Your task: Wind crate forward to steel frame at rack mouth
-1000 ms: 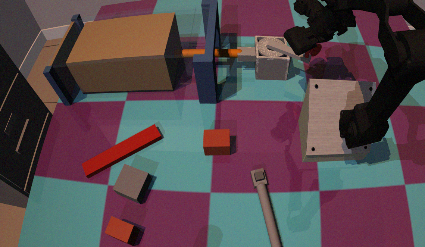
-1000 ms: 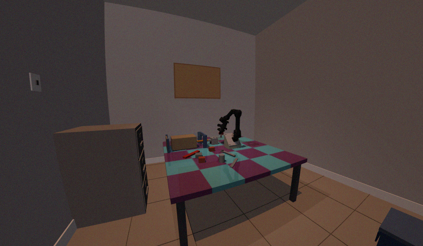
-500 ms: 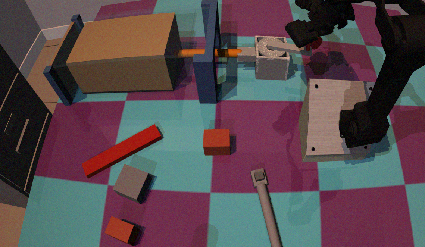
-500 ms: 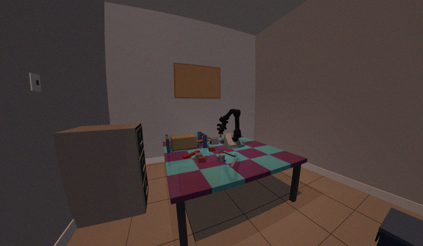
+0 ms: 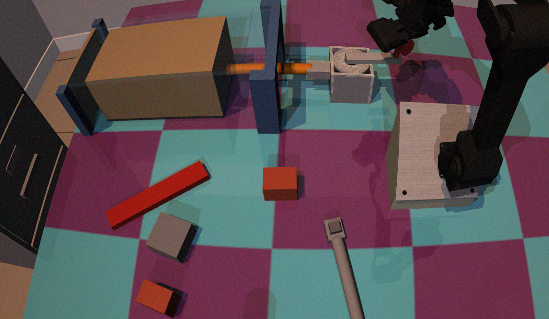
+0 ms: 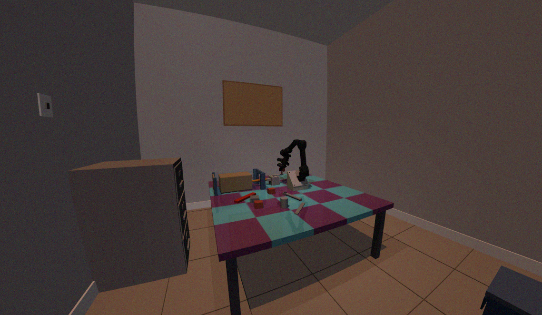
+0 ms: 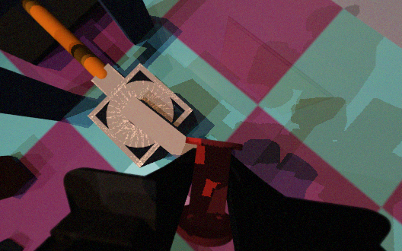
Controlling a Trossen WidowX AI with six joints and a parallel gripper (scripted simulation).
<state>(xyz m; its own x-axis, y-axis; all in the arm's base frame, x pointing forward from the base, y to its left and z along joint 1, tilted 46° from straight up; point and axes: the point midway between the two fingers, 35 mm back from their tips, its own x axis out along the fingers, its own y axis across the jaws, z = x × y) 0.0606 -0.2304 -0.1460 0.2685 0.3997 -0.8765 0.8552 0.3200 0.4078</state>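
The grey crank handle lies 3 cm ahead of my gripper tip, 1 cm to the left of it and 3 cm below it. Also, from my gripper tip: blue steel frame: 25 cm ahead, 1 cm to the left, 3 cm below; then red knob: 1 cm behind, 1 cm to the left; then grey winch: 8 cm ahead, 1 cm to the left, 10 cm below.
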